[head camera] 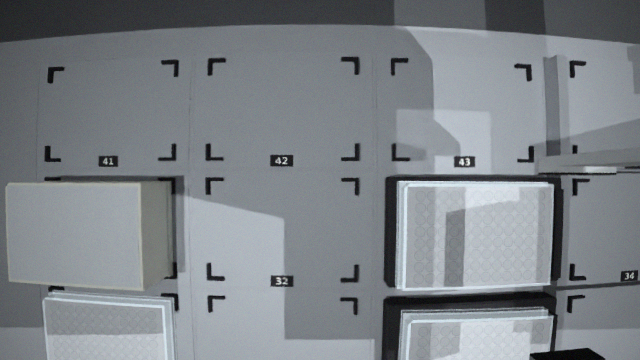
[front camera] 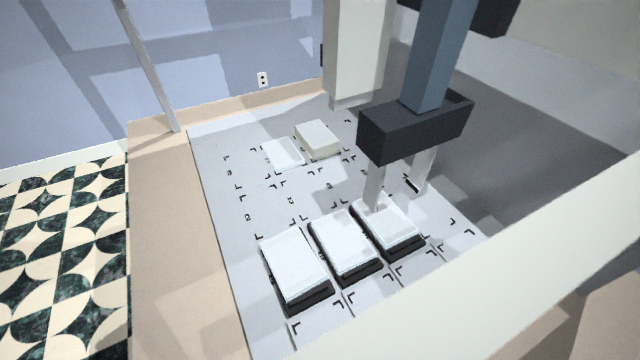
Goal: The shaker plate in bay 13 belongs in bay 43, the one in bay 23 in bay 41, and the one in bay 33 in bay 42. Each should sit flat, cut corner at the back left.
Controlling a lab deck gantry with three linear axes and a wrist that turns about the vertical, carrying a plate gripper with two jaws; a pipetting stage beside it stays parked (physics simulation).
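Frame: origin at the robot's base, x ahead, y left, z up, level; metres.
Seen in the pictures: gripper, between the fingertips: [head camera: 566, 265] [front camera: 391, 195]; robot's base, origin of its link: [front camera: 225, 158].
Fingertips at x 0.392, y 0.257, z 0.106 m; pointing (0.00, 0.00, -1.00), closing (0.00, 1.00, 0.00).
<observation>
Offsets run from my fingertips to a thing's top centre. "pt": to the spot under its first point.
In the front view three pale plates sit on dark shakers: the bay 13 plate @[0.070 m down, 0.004 m back, 0.214 m right] [front camera: 295, 262] nearest, the bay 23 plate @[0.070 m down, 0.001 m back, 0.106 m right] [front camera: 345, 242] [head camera: 477, 337] in the middle, the bay 33 plate @[0.070 m down, 0.005 m back, 0.001 m left] [front camera: 392, 225] [head camera: 475, 235] farthest right. They look flat; their cut corners are too small to tell. My gripper [front camera: 394, 198] is open, its jaws apart with no plate between them. It hangs raised, and one jaw overlaps the bay 33 plate in the front view. Part of a jaw shows at the right of the head view. Bay 41 @[pt 0.106 m down, 0.322 m back, 0.109 m left] [head camera: 115, 110], bay 42 @[pt 0.106 m down, 0.164 m back, 0.105 m left] [head camera: 282, 110] and bay 43 @[pt 0.106 m down, 0.001 m back, 0.117 m left] [head camera: 462, 100] show their corner marks.
A cream block @[0.064 m down, 0.328 m back, 0.000 m left] [front camera: 317, 139] [head camera: 75, 232] stands in bay 31. Another pale plate @[0.092 m down, 0.328 m back, 0.107 m right] [front camera: 283, 154] [head camera: 107, 332] lies in bay 21, beside the block. A pale column [front camera: 357, 50] hangs behind the gripper. A thin grey post [front camera: 150, 70] stands at the deck's far left corner.
</observation>
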